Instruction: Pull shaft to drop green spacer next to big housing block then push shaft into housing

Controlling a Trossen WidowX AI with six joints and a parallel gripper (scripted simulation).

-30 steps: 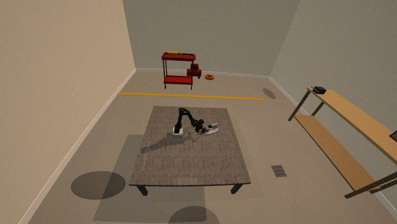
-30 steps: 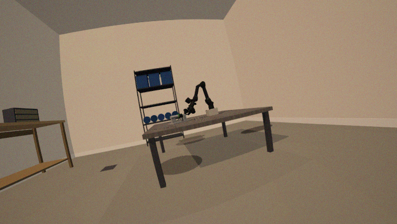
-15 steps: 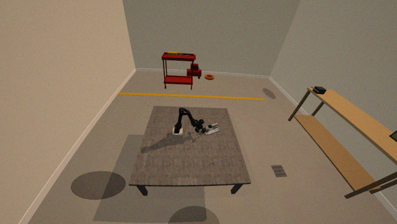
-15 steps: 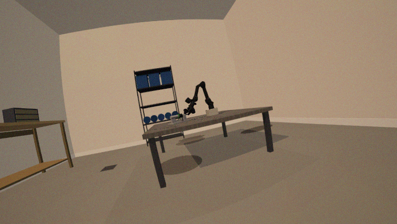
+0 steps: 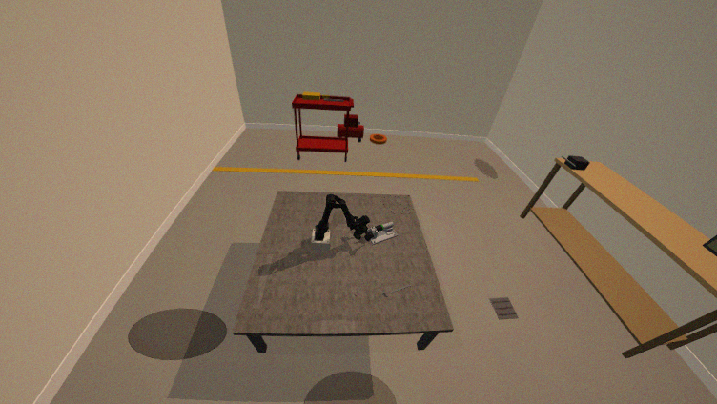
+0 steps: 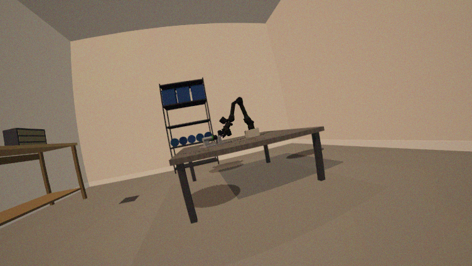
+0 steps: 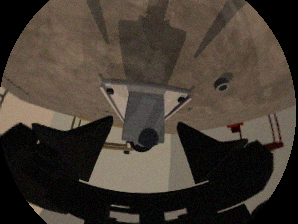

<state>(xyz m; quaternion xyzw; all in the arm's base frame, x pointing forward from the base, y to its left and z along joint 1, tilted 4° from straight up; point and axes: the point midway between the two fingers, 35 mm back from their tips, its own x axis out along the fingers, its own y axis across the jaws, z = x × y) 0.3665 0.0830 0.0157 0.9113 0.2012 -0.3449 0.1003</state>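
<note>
My gripper tip is now 6 cm short of the shaft, 3 cm to the right of it and 2 cm below it. Also, from my gripper tip: small grey object: 9 cm behind, 8 cm to the left, 5 cm below; then green spacer: 9 cm ahead, 4 cm to the left, 2 cm above.
</note>
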